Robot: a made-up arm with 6 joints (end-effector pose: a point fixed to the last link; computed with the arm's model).
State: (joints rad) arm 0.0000 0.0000 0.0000 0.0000 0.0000 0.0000
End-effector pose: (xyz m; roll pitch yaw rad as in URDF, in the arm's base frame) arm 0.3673 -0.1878 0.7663 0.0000 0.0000 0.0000
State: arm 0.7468 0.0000 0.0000 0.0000 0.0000 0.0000
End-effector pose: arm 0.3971 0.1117 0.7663 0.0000 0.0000 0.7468
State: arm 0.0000 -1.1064 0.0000 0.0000 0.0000 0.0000
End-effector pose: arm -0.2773 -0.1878 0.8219 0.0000 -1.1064 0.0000
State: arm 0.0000 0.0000 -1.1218 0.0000 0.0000 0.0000
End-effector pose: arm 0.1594 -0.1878 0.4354 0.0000 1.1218 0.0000
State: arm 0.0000 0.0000 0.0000 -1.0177 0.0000 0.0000
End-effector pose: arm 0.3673 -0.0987 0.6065 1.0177 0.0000 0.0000
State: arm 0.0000 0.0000 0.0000 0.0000 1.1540 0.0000
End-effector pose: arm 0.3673 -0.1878 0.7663 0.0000 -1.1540 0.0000
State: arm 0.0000 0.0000 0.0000 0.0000 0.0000 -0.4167
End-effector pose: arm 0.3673 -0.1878 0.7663 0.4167 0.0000 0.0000
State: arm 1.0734 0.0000 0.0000 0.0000 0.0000 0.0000
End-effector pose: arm 0.3403 0.2332 0.7663 0.0000 0.0000 1.0734
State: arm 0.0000 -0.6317 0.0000 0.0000 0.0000 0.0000
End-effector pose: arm 0.0046 -0.1878 0.8878 0.0000 -0.6317 0.0000
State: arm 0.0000 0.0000 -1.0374 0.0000 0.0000 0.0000
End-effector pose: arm 0.1868 -0.1878 0.4500 0.0000 1.0374 0.0000
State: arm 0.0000 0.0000 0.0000 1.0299 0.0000 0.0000
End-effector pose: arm 0.3673 -0.0967 0.9273 -1.0299 0.0000 0.0000
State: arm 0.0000 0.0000 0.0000 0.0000 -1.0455 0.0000
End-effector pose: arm 0.3673 -0.1878 0.7663 0.0000 1.0455 0.0000
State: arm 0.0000 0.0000 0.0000 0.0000 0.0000 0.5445
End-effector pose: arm 0.3673 -0.1878 0.7663 -0.5445 0.0000 0.0000
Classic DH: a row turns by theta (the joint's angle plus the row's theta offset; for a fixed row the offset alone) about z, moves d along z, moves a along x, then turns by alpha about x. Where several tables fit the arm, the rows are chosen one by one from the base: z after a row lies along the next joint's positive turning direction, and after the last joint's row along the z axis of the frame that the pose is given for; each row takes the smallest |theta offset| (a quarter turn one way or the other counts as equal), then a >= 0, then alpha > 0; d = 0 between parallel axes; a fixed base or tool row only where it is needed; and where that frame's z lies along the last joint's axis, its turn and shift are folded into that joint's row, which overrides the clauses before.
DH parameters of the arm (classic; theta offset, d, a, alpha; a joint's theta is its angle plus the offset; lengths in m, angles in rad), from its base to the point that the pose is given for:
joint 1: 0 0.2722 0 -1.5708
joint 2: -1.5708 0 0.4941 3.1416
joint 3: 0 0 0 -1.5708
joint 4: 0 -0.3673 0 1.5708
joint 5: 0 0.1878 0 -1.5708
joint 6: 1.5708 0 0 1.5708
tool (fixed): -1.5708 0 0 0

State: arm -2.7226 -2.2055 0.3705 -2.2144 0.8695 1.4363
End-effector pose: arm 0.6190 0.1523 0.3029 -3.1287 -0.8225 1.5347
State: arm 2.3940 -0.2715 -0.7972 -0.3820 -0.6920 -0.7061
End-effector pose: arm 0.0084 0.2298 0.5033 1.5312 1.1164 2.9667
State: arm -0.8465 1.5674 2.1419 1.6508 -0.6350 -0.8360
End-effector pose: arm 0.4755 -0.5149 0.6306 -0.4245 -0.4976 -1.5846
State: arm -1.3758 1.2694 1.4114 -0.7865 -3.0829 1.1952
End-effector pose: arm 0.0354 -0.8638 0.3393 1.1530 0.1833 1.7236
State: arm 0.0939 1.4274 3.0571 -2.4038 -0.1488 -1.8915
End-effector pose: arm 0.5779 0.1940 0.7169 1.6871 -1.3744 2.6992
